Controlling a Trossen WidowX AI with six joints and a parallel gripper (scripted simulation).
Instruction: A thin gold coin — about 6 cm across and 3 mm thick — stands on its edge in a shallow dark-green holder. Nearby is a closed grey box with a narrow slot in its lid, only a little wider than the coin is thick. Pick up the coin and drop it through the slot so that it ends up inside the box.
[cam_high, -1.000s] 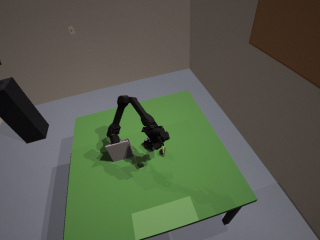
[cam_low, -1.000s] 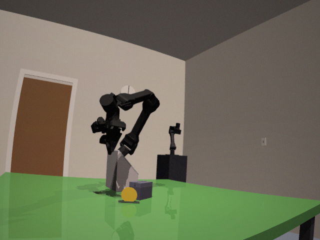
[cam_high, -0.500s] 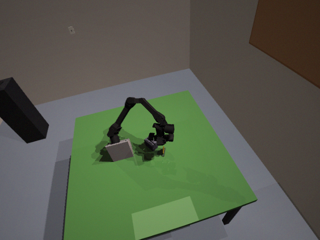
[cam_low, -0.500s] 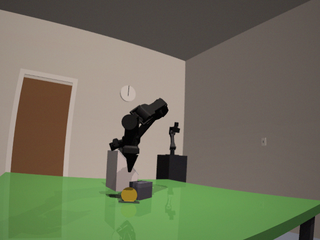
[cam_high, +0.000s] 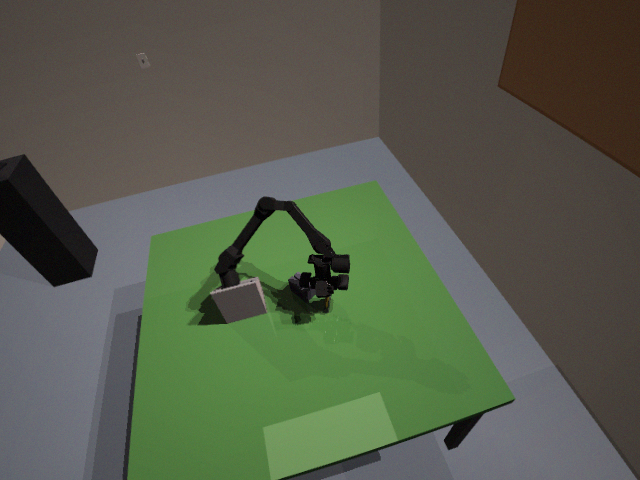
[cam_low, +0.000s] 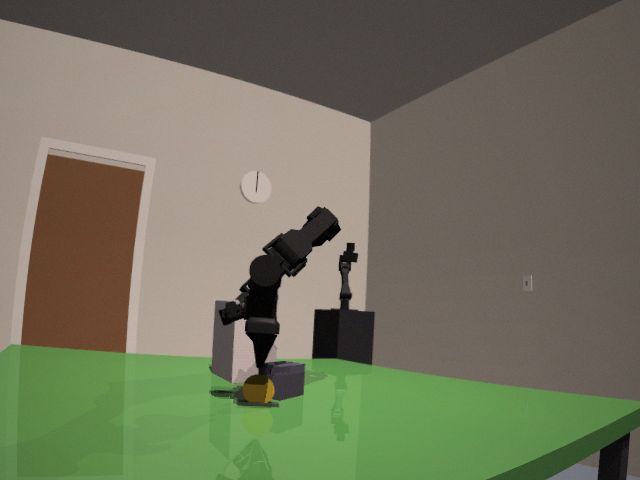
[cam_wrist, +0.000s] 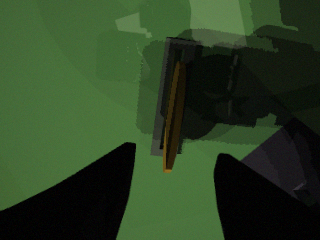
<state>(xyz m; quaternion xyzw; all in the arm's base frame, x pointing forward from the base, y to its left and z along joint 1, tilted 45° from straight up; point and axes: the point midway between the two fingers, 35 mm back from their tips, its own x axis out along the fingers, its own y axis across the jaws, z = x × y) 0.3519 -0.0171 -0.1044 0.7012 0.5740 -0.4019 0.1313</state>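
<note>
My gripper tip is now 5 cm above the coin.
</note>
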